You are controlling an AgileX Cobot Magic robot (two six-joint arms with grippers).
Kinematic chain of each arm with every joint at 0, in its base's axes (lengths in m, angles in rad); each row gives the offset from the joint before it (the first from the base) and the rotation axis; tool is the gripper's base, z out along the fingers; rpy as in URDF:
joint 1: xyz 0 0 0.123 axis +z
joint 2: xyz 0 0 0 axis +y
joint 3: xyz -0.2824 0 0.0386 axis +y
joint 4: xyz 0.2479 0 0.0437 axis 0.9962 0 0.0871
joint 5: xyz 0 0 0 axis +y
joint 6: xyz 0.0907 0 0.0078 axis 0.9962 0 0.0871
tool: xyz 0 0 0 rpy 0 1.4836 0
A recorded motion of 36 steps. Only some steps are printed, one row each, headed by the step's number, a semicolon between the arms.
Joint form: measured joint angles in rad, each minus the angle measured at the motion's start. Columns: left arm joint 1, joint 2, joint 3, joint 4, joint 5, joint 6; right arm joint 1, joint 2, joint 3, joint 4, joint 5, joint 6.
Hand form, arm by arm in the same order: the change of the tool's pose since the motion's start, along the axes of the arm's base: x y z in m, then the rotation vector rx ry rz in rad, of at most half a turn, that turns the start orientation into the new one. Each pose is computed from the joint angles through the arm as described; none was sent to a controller.
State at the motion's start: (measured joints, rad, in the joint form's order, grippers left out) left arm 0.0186 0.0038 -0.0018 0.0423 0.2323 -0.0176; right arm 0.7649 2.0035 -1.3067 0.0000 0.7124 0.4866
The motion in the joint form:
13: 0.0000 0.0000 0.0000 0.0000 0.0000 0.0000; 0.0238 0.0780 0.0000 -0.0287 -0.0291 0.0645
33: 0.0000 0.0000 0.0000 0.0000 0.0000 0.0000; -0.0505 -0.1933 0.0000 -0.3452 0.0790 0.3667
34: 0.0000 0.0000 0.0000 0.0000 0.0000 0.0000; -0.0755 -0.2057 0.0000 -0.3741 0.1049 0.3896
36: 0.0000 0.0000 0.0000 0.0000 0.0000 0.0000; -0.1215 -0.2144 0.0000 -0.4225 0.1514 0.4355
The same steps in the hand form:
13: 0.0000 0.0000 0.0000 0.0000 0.0000 0.0000; -0.0030 0.0080 -0.0303 -0.0398 0.0287 -0.0214
33: 0.0000 0.0000 0.0000 0.0000 0.0000 0.0000; 0.0146 -0.0427 0.0759 -0.0360 -0.2474 -0.2396
34: 0.0000 0.0000 0.0000 0.0000 0.0000 0.0000; 0.0193 -0.0541 0.0804 -0.0605 -0.2586 -0.2794
36: 0.0000 0.0000 0.0000 0.0000 0.0000 0.0000; 0.0280 -0.0742 0.0836 -0.1113 -0.2677 -0.3585

